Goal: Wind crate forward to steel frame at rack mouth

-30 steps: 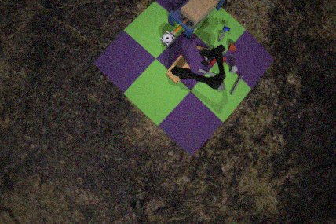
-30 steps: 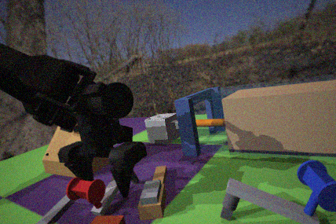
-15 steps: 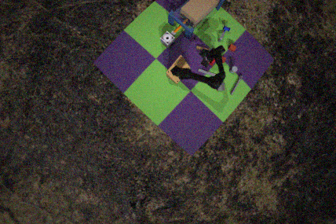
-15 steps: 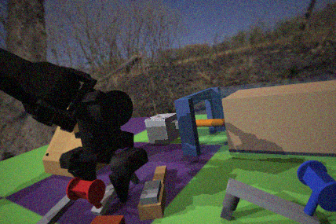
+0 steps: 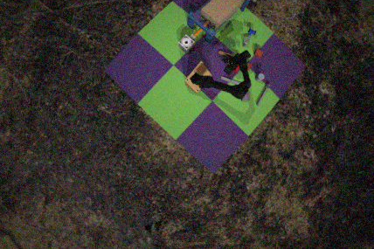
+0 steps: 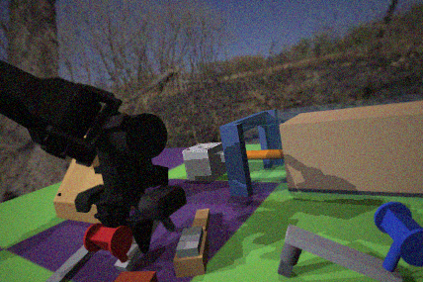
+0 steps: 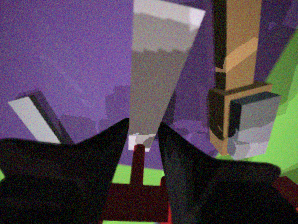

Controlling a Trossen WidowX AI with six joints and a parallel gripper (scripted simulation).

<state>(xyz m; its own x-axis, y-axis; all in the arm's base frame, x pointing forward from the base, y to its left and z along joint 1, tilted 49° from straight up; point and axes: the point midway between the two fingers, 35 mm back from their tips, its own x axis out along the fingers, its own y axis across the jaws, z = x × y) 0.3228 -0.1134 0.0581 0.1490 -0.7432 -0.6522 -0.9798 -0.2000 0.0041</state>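
Right now my gripper tip is 40 mm to the left of the red grip and 30 mm below it. Round my gripper tip: grey bar (80 mm behind, 100 mm to the right, 10 mm below); wood-and-grey block (70 mm ahead, 70 mm to the left, 10 mm above); blue spool (340 mm ahead, 90 mm to the left, 30 mm above).
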